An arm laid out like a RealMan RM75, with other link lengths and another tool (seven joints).
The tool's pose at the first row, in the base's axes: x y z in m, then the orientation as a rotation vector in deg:
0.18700 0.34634 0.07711 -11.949 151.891 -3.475
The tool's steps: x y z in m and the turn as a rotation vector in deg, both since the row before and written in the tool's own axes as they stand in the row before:
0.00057 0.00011 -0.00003 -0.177 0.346 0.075
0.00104 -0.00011 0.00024 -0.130 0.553 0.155
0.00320 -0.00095 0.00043 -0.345 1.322 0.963
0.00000 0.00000 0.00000 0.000 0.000 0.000
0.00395 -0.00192 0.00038 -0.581 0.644 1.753
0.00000 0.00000 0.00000 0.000 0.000 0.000
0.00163 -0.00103 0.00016 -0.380 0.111 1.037
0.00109 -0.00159 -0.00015 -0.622 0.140 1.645
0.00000 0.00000 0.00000 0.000 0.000 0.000
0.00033 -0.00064 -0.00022 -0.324 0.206 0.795
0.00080 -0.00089 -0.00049 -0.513 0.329 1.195
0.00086 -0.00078 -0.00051 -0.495 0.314 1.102
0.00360 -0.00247 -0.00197 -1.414 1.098 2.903
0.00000 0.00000 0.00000 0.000 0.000 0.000
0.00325 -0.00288 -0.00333 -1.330 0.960 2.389
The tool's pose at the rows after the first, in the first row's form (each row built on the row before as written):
0.18647 0.34636 0.07687 -11.916 152.257 -3.257
0.18568 0.34609 0.07619 -11.765 152.832 -3.099
0.18318 0.34466 0.07445 -10.616 154.257 -2.483
0.18318 0.34466 0.07445 -10.616 154.257 -2.483
0.18005 0.34222 0.07254 -8.442 155.065 -1.232
0.18005 0.34222 0.07254 -8.442 155.065 -1.232
0.17875 0.34102 0.07175 -7.154 155.259 -0.418
0.17784 0.33934 0.07147 -5.112 155.505 0.903
0.17784 0.33934 0.07147 -5.112 155.505 0.903
0.17749 0.33868 0.07154 -4.134 155.751 1.569
0.17661 0.33774 0.07165 -2.668 156.125 2.607
0.17565 0.33692 0.07175 -1.318 156.465 3.596
0.17163 0.33433 0.07202 2.222 157.553 6.371
0.17163 0.33433 0.07202 2.222 157.553 6.371
0.16732 0.33136 0.07362 5.116 158.408 8.907

